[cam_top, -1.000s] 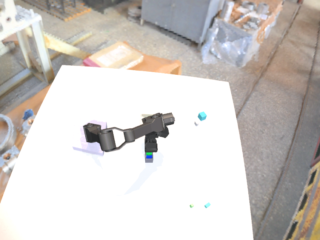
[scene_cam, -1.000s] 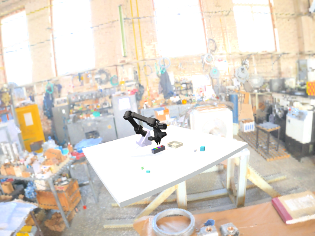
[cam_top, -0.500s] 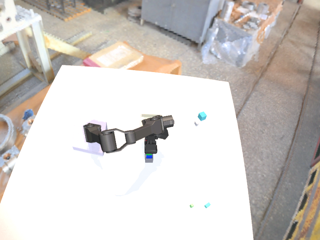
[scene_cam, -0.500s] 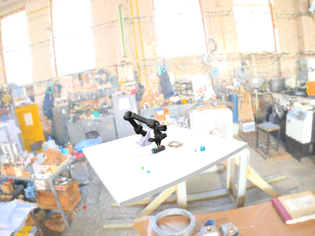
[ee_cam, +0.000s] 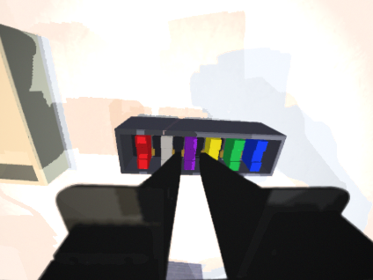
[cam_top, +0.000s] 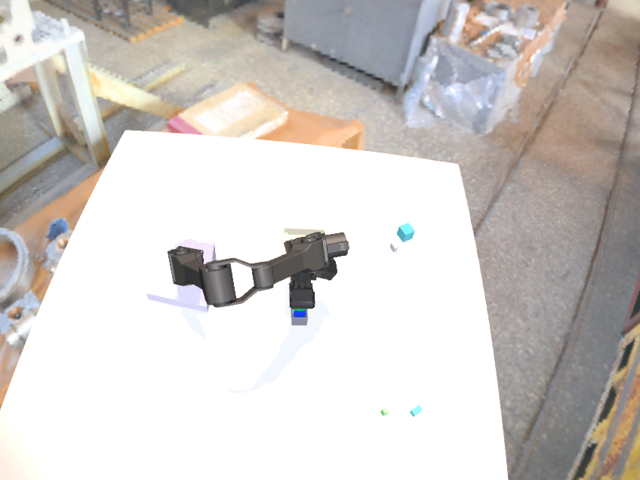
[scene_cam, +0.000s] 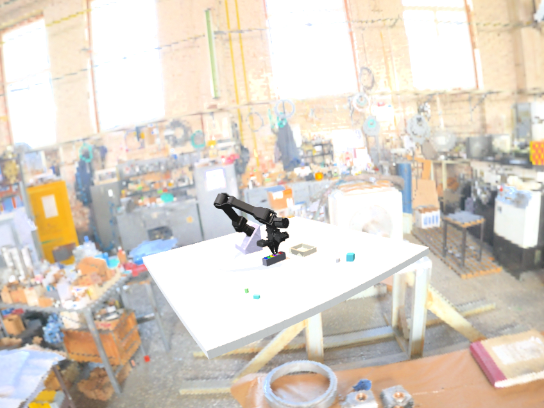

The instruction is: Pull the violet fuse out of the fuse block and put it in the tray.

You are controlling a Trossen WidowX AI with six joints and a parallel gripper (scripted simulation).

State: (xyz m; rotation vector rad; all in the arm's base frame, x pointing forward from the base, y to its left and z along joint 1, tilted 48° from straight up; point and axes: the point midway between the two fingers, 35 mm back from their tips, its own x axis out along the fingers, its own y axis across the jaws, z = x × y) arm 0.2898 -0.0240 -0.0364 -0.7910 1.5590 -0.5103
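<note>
Right now my gripper tip is 20 mm above the violet fuse. The rest, counted from my gripper tip: small cyan cube 340 mm ahead, 270 mm to the right, 40 mm below; then small green cube 290 mm to the right, 260 mm ahead, 30 mm below; then cream tray 180 mm to the left, 40 mm below, 10 mm behind.
</note>
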